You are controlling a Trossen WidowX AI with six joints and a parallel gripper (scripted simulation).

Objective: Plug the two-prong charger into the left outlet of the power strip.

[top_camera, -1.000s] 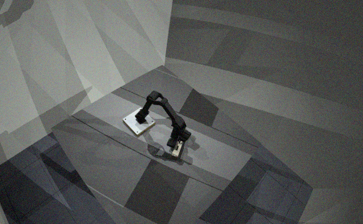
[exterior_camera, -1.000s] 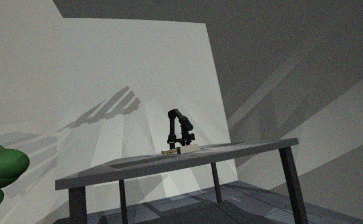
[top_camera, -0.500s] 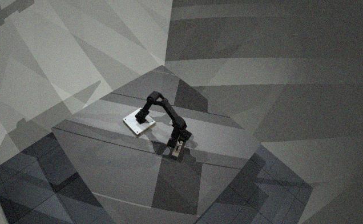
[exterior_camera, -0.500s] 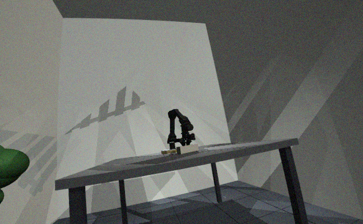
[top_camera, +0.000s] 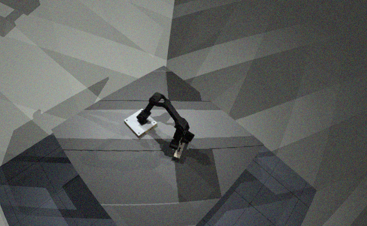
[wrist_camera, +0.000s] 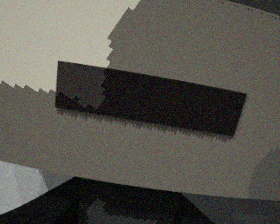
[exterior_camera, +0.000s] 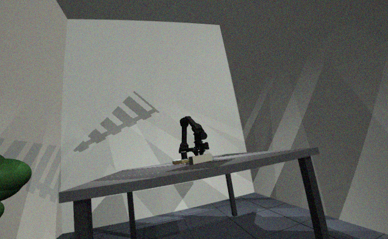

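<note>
Right now my gripper tip is 2 cm short of the two-prong charger, 1 cm to the right of it and 1 cm below it.
</note>
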